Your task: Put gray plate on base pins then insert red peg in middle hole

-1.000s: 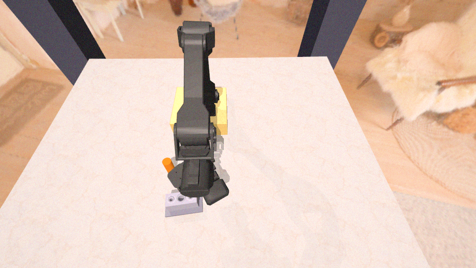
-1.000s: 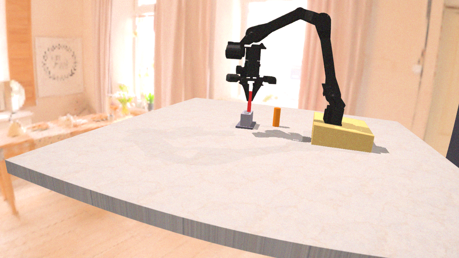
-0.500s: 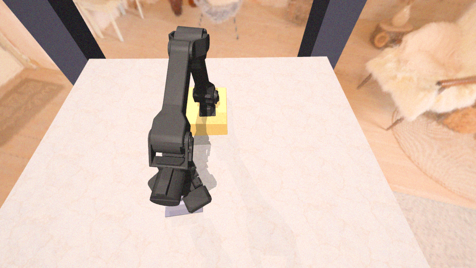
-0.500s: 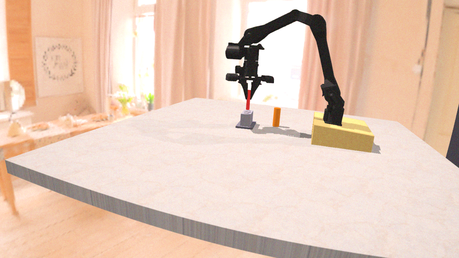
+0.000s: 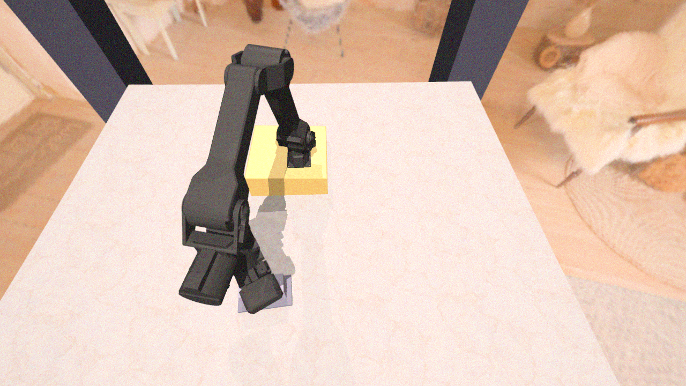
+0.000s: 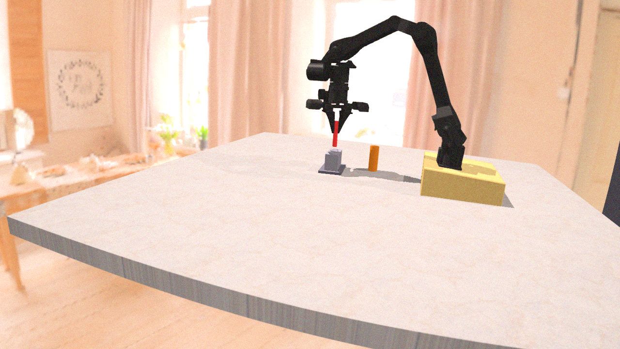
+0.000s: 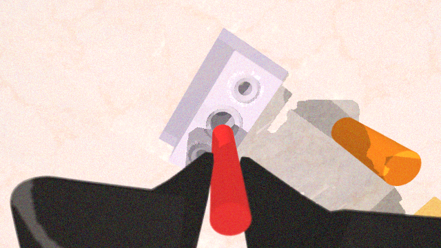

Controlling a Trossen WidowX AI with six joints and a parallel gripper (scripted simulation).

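My gripper tip is now right at the red peg. From my gripper tip the other things lie so: gray plate: 7 cm below; then orange cylinder: 12 cm behind, 8 cm below, 5 cm to the right; then base: 11 cm below.
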